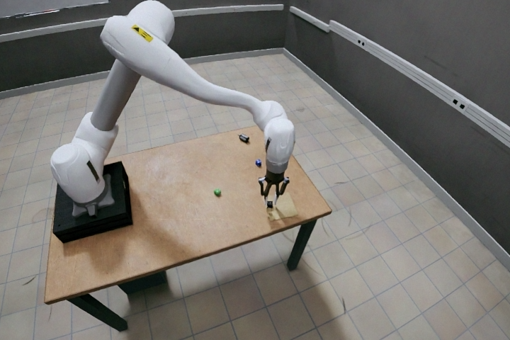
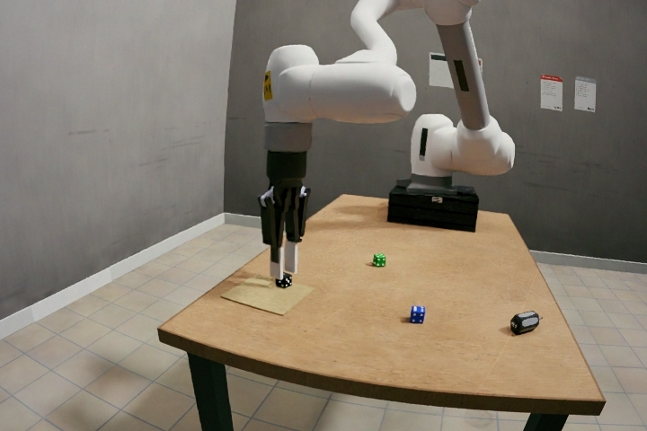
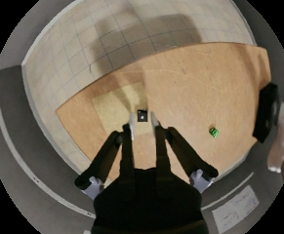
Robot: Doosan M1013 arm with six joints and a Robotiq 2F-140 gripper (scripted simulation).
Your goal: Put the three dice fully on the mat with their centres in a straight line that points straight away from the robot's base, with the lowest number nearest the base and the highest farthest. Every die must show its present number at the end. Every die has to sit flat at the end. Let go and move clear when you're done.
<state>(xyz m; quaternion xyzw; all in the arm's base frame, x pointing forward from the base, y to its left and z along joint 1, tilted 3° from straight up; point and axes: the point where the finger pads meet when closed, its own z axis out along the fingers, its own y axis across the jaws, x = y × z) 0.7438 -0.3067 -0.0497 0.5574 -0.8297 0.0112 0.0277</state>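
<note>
My gripper is now 4 cm above the black die. From my hand the other things lie so: tan mat (4 cm ahead, 2 cm to the right, 6 cm below); green die (20 cm behind, 17 cm to the left, 5 cm below); blue die (8 cm ahead, 28 cm to the left, 5 cm below).
</note>
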